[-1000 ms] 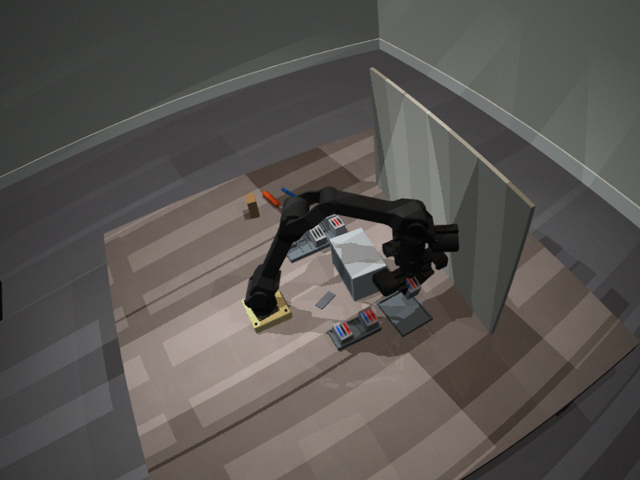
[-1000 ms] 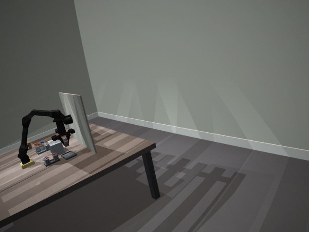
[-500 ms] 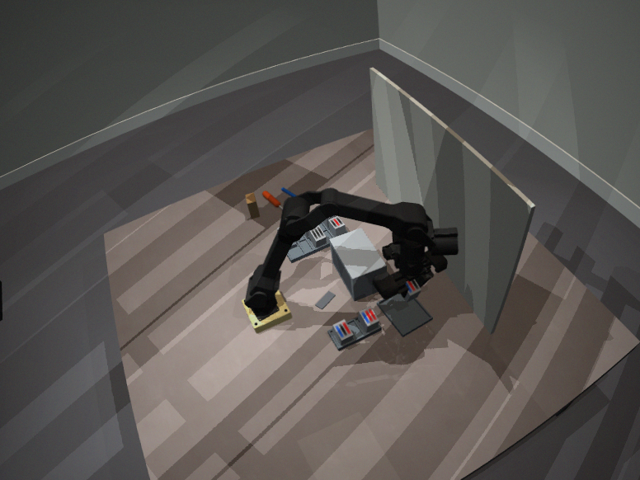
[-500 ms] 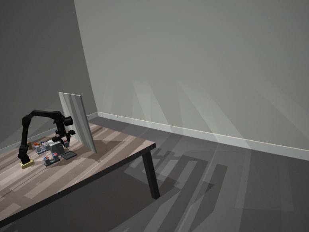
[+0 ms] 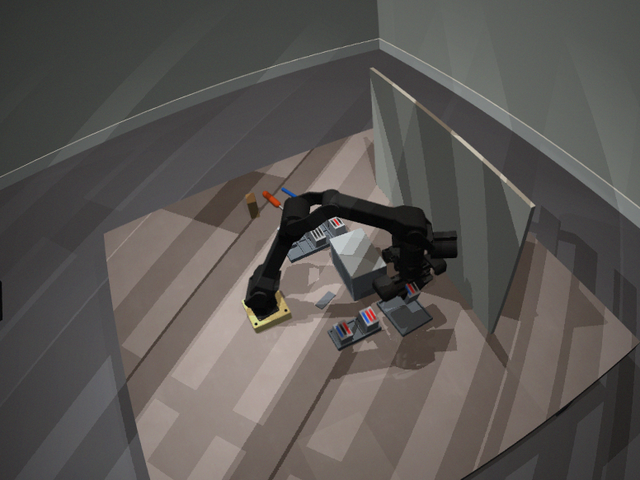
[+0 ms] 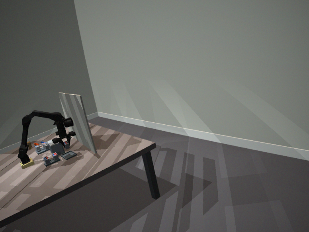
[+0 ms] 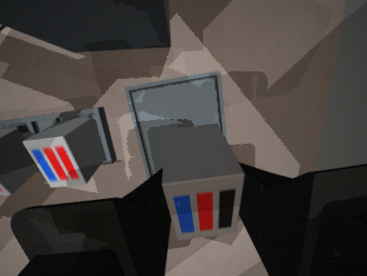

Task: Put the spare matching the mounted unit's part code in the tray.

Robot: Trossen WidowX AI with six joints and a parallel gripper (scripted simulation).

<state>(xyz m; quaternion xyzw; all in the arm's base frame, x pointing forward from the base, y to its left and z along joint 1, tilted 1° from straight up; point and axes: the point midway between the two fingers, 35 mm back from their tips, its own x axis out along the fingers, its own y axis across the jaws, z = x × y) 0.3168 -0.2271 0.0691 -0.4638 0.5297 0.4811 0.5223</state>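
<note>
The dark flat tray is 7 cm below my gripper tip and 1 cm behind it. Round my gripper tip: tall grey panel (20 cm ahead, 15 cm above, 14 cm to the left); grey box (20 cm to the left, 3 cm behind, 2 cm below); grey spare (3 cm above).
</note>
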